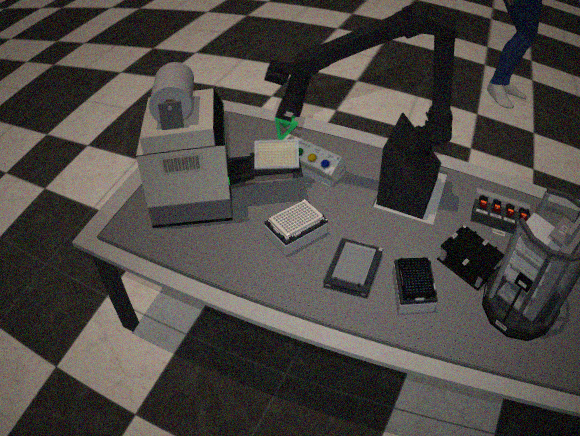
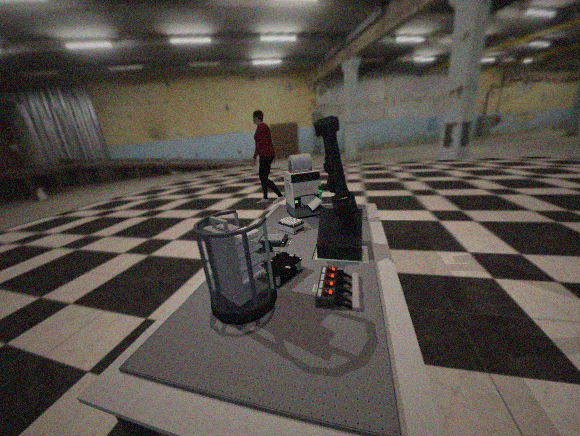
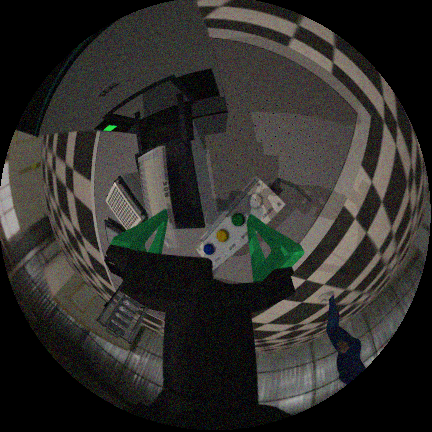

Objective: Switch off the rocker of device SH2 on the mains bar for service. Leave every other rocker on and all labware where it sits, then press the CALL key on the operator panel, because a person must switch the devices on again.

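Places are measured from the arm's base along level axes (x right, y ahead, z up), in millimetres.
Pixels of known places: gripper, fingertip midpoint: (image 1: pixel 282 133) (image 2: pixel 326 199) (image 3: pixel 207 215); arm's base, link origin: (image 1: pixel 413 143) (image 2: pixel 346 222).
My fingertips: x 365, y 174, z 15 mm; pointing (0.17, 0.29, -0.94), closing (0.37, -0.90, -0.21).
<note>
Ahead of a thing's pixels: the offset from my fingertips to its top centre.
The mains bar (image 1: pixel 492 220) (image 2: pixel 325 301) stands right of the arm base; the rockers visible on it glow orange. I cannot read which is SH2. The operator panel @[dx -55, dy -76, dz -81 mm] (image 1: pixel 327 173) (image 3: pixel 270 199) is a pale box behind the tray plate. It carries a green key @[dx -27, dy -58, dz -90 mm] (image 1: pixel 300 151) (image 3: pixel 238 219), a yellow key @[dx -76, dy -50, dz -90 mm] (image 1: pixel 312 157) (image 3: pixel 222 235), a blue key @[dx -126, dy -42, dz -90 mm] (image 1: pixel 325 163) (image 3: pixel 209 248) and a pale round knob @[dx +22, dy -66, dz -90 mm] (image 3: pixel 256 201). Their labels are too blurred to read. My gripper (image 1: pixel 286 128) (image 3: pixel 207 215) is open and empty, above the panel's green-key end, pointing down, with green fingers.
A tall white device (image 1: pixel 185 180) (image 2: pixel 301 187) stands left; a pale plate @[dx -25, dy +78, dz +13 mm] (image 1: pixel 276 154) lies on its tray. In front are a white plate @[dx -159, dy +210, dz -96 mm] (image 1: pixel 296 220), a framed plate @[dx -358, dy +255, dz -130 mm] (image 1: pixel 353 265), a black rack @[dx -534, dy +254, dz -96 mm] (image 1: pixel 416 280), a black device @[dx -657, dy +82, dz -89 mm] (image 1: pixel 470 256) and a round carousel @[dx -853, dy +160, dz +187 mm] (image 1: pixel 501 320) (image 2: pixel 242 311).
</note>
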